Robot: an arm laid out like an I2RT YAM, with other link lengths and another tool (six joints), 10 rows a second.
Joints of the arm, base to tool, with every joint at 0 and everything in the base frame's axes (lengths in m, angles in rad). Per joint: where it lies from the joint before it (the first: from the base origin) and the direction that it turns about. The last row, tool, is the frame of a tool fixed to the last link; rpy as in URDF.
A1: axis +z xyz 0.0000 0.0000 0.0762
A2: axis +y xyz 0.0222 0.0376 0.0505
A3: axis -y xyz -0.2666 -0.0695 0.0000
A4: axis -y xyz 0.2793 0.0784 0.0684
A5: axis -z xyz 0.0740 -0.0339 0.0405
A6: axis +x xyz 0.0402 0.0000 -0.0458
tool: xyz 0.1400 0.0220 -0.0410 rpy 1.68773 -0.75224 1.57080
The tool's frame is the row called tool.
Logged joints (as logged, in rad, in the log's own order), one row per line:
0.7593 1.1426 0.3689 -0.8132 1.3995 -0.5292
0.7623 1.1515 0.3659 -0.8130 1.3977 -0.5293
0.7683 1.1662 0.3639 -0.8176 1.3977 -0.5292
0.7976 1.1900 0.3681 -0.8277 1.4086 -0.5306
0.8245 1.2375 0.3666 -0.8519 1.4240 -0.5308
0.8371 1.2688 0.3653 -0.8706 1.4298 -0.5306
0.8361 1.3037 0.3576 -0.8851 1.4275 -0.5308
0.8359 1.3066 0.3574 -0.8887 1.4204 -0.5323
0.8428 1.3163 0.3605 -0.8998 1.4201 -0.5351
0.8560 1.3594 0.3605 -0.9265 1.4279 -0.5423
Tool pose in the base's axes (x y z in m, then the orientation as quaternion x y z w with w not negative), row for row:
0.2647 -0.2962 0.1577 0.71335 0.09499 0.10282 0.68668
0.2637 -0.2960 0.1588 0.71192 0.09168 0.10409 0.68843
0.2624 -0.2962 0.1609 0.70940 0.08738 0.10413 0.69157
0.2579 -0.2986 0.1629 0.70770 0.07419 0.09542 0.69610
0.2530 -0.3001 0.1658 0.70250 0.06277 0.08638 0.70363
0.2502 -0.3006 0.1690 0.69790 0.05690 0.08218 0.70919
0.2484 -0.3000 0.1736 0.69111 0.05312 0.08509 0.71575
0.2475 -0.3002 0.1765 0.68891 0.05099 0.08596 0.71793
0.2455 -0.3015 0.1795 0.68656 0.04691 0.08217 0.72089
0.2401 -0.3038 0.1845 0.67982 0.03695 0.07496 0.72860
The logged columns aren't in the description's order. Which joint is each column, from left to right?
Columns, left to right: A5, A4, A3, A6, A2, A1.
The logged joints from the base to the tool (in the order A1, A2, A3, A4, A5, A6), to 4 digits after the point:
-0.5292 1.3995 0.3689 1.1426 0.7593 -0.8132
-0.5293 1.3977 0.3659 1.1515 0.7623 -0.8130
-0.5292 1.3977 0.3639 1.1662 0.7683 -0.8176
-0.5306 1.4086 0.3681 1.1900 0.7976 -0.8277
-0.5308 1.4240 0.3666 1.2375 0.8245 -0.8519
-0.5306 1.4298 0.3653 1.2688 0.8371 -0.8706
-0.5308 1.4275 0.3576 1.3037 0.8361 -0.8851
-0.5323 1.4204 0.3574 1.3066 0.8359 -0.8887
-0.5351 1.4201 0.3605 1.3163 0.8428 -0.8998
-0.5423 1.4279 0.3605 1.3594 0.8560 -0.9265

